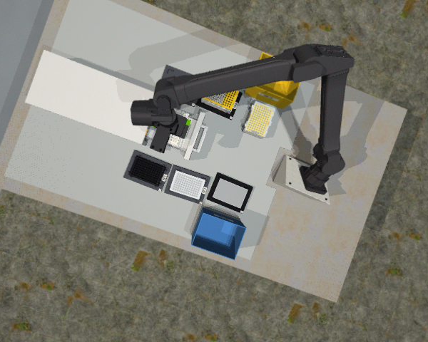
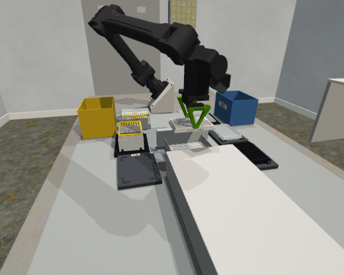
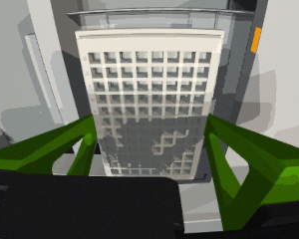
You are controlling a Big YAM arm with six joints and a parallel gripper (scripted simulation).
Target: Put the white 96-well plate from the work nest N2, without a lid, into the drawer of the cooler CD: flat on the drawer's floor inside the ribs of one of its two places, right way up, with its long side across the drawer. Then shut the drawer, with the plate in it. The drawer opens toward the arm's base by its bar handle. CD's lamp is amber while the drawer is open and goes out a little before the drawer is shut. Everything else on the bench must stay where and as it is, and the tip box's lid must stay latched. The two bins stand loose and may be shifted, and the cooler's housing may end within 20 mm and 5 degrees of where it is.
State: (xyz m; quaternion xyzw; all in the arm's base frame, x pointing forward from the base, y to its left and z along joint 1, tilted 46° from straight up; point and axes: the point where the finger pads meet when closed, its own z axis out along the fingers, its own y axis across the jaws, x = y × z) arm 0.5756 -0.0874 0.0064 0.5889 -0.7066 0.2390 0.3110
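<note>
Right now the cooler's drawer is 4 cm ahead of my hand, 1 cm to the right of it and 11 cm below it. Round my hand: white 96-well plate (1 cm below); then cooler CD (17 cm ahead, 2 cm to the right, 10 cm below); then black plate (7 cm ahead, 19 cm to the left, 11 cm below).
</note>
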